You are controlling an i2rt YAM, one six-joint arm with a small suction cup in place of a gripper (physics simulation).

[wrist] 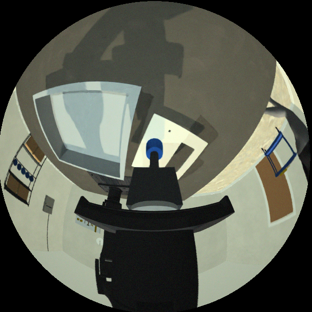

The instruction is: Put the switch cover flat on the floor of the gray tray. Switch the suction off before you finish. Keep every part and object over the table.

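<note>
The switch cover (172,140) is a flat, cream-white plate with a rectangular opening and a small round hole. It hangs under my blue suction cup (154,148), which hides part of it. Its shadow lies apart from it on the brown table, so it is held above the surface. The gray tray (134,105) stands to the left in the wrist view, with raised walls and a light floor. The cover is beside the tray's right wall, not over the tray floor. Shadows fall across the tray floor. The gap between cover and table is hard to judge.
The arm's dark base plate (107,182) is just below the tray in the view. The table's edge curves along the right side, with pale floor beyond. A blue frame (273,144) and a brown wall panel (278,192) are at the far right, off the table.
</note>
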